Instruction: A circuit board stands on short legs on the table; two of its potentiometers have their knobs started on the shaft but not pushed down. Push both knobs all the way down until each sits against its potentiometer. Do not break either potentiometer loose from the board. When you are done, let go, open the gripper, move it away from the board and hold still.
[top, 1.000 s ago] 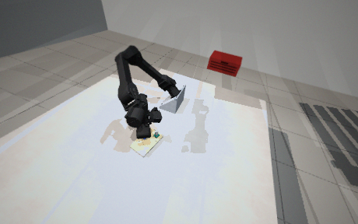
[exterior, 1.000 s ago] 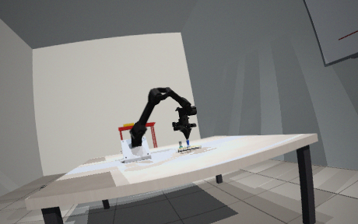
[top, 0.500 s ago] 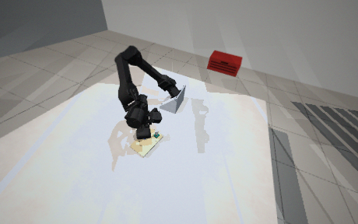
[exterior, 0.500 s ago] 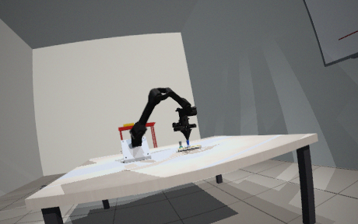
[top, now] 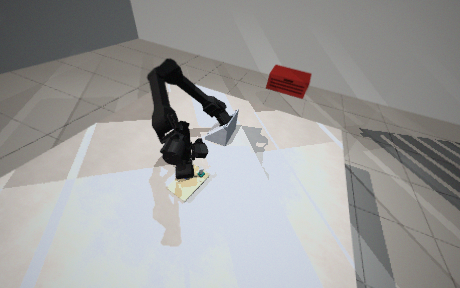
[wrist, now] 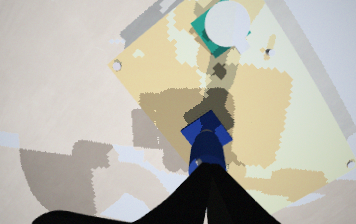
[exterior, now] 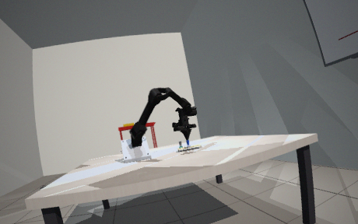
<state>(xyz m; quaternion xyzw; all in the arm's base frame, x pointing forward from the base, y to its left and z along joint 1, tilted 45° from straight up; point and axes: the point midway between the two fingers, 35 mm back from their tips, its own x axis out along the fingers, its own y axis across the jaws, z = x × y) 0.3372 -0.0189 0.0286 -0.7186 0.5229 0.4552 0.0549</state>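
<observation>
Now: the blue knob 10 mm below my gripper tip. The rest, counted from my gripper tip: grey knob (40 mm behind, 50 mm to the left, 20 mm below).
</observation>
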